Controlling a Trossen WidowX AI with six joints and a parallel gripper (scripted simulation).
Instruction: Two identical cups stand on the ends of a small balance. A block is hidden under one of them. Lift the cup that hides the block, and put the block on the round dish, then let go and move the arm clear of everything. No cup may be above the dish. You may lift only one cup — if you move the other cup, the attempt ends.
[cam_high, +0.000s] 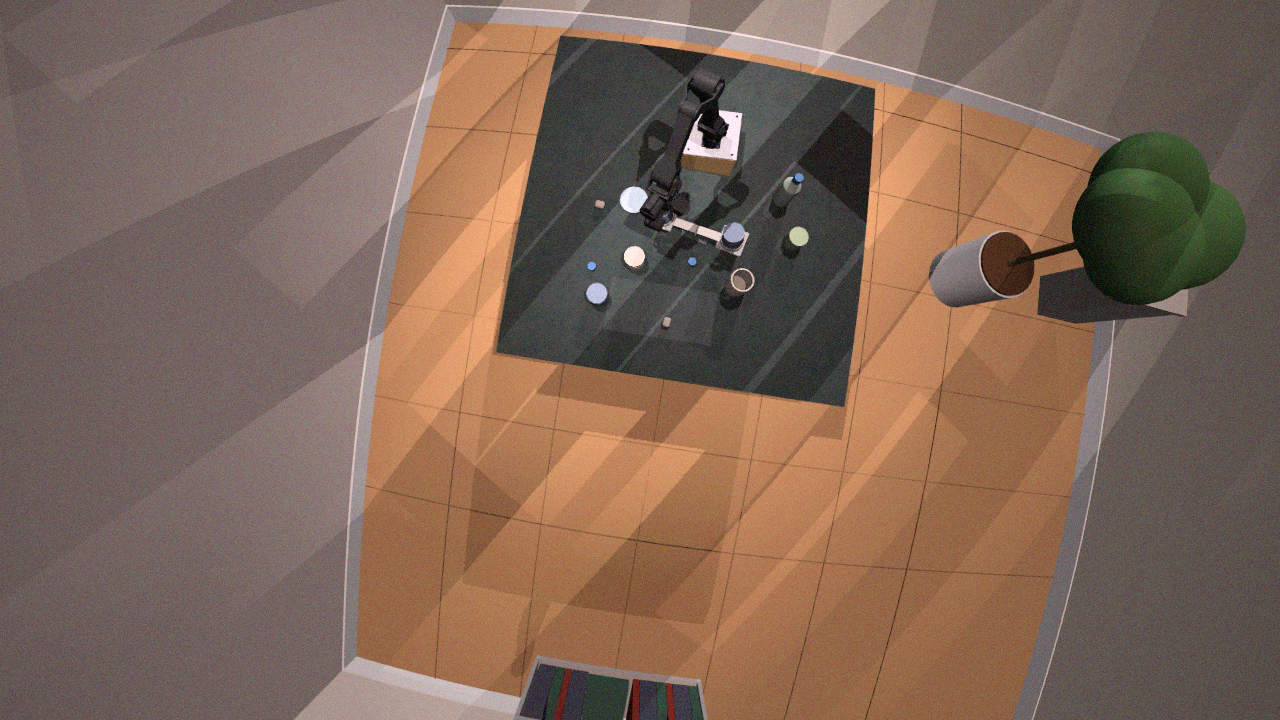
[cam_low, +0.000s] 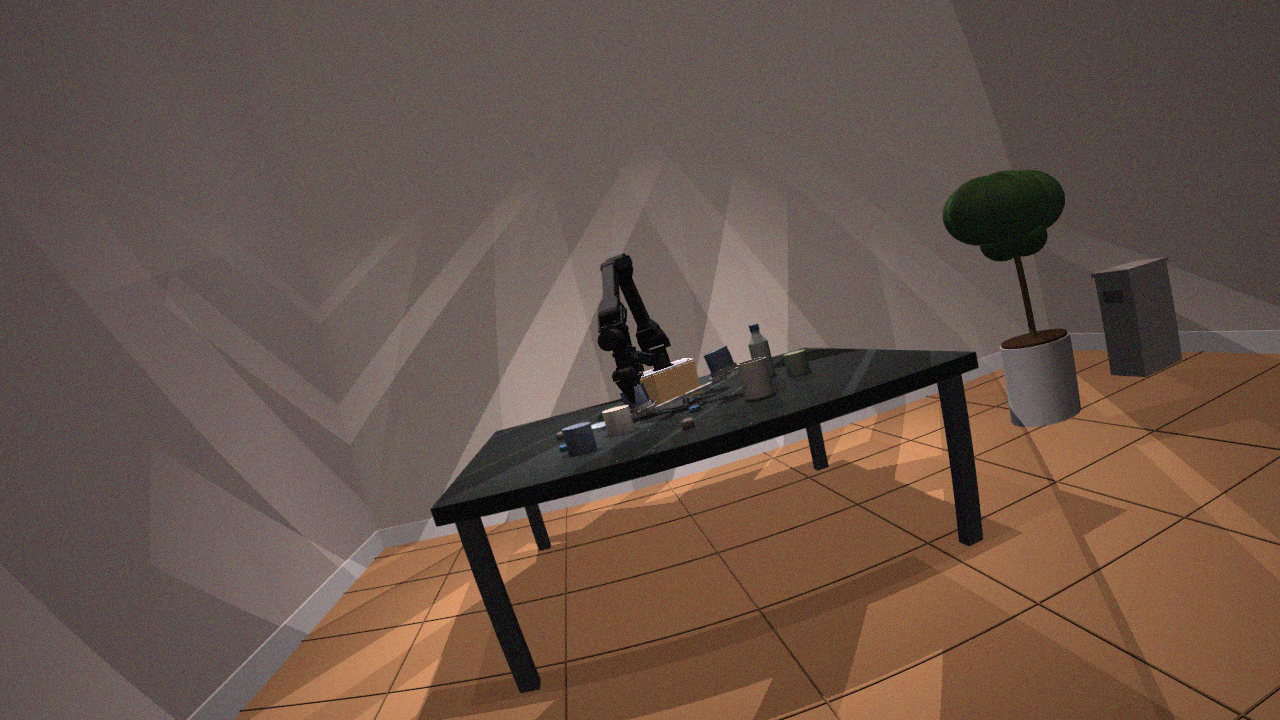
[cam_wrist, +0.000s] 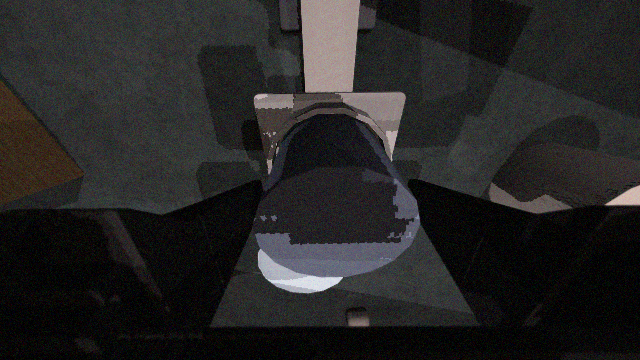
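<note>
My gripper tip is now 6 cm past the round grey dish, 11 cm to the left of it and 5 cm above it. Also, from my gripper tip: cream cup (19 cm ahead, 7 cm to the right, 2 cm below); then balance beam (4 cm ahead, 13 cm to the left, 1 cm below); then grey block (1 cm below).
</note>
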